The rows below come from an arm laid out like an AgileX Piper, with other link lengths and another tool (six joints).
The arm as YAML. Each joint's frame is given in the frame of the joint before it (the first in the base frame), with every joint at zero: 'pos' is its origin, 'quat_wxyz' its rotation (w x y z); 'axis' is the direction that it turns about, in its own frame. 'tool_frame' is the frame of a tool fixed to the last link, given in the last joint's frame.
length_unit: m
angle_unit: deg
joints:
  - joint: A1
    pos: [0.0, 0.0, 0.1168]
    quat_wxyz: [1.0, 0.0, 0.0, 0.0]
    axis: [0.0, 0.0, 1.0]
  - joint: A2
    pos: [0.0, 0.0, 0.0]
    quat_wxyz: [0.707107, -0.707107, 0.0, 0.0]
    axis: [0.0, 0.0, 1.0]
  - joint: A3
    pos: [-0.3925, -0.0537, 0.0]
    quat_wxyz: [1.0, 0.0, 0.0, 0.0]
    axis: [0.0, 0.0, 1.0]
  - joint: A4
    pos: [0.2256, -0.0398, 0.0]
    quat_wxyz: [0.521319, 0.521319, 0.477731, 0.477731]
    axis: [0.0, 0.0, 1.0]
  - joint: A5
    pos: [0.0, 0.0, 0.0]
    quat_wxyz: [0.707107, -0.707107, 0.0, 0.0]
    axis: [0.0, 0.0, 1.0]
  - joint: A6
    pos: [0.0, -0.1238, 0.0]
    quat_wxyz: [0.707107, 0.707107, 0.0, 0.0]
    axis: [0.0, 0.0, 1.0]
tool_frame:
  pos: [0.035, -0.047, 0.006]
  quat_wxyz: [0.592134, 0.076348, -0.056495, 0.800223]
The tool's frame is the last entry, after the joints.
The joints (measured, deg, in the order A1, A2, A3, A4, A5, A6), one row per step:
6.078, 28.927, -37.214, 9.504, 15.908, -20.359
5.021, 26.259, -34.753, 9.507, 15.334, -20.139
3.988, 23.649, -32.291, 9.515, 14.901, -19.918
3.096, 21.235, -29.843, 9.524, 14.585, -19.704
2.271, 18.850, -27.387, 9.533, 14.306, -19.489
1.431, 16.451, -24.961, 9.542, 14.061, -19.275
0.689, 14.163, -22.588, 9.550, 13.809, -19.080
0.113, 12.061, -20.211, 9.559, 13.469, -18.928
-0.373, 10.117, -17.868, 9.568, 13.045, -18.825
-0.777, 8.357, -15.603, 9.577, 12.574, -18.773
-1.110, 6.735, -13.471, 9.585, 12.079, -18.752
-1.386, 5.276, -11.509, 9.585, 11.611, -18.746
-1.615, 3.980, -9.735, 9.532, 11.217, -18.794
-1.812, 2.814, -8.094, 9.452, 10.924, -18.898
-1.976, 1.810, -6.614, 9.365, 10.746, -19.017
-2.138, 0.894, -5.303, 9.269, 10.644, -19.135
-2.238, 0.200, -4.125, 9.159, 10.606, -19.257
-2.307, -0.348, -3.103, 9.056, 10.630, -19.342
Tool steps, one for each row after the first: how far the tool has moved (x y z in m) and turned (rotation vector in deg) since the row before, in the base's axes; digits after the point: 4 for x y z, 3 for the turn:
-0.0114, -0.0017, -0.0127, 0.317, -0.736, -1.156
-0.0105, -0.0012, -0.0135, 0.289, -0.545, -1.106
-0.0090, -0.0007, -0.0141, 0.251, -0.254, -0.944
-0.0082, -0.0004, -0.0146, 0.243, -0.184, -0.870
-0.0077, -0.0001, -0.0148, 0.239, -0.198, -0.879
-0.0067, 0.0001, -0.0147, 0.215, -0.152, -0.782
-0.0053, 0.0001, -0.0146, 0.174, -0.053, -0.629
-0.0043, 0.0001, -0.0143, 0.127, -0.015, -0.553
-0.0034, 0.0001, -0.0137, 0.078, 0.042, -0.479
-0.0027, 0.0001, -0.0129, 0.046, 0.022, -0.412
-0.0021, 0.0000, -0.0118, 0.022, 0.041, -0.352
-0.0017, 0.0000, -0.0107, -0.085, 0.090, -0.303
-0.0014, -0.0001, -0.0100, -0.168, 0.188, -0.258
-0.0010, -0.0001, -0.0092, -0.190, 0.303, -0.206
-0.0009, 0.0000, -0.0083, -0.199, 0.298, -0.192
-0.0006, -0.0001, -0.0074, -0.212, 0.451, -0.121
-0.0004, -0.0001, -0.0066, -0.168, 0.502, -0.078

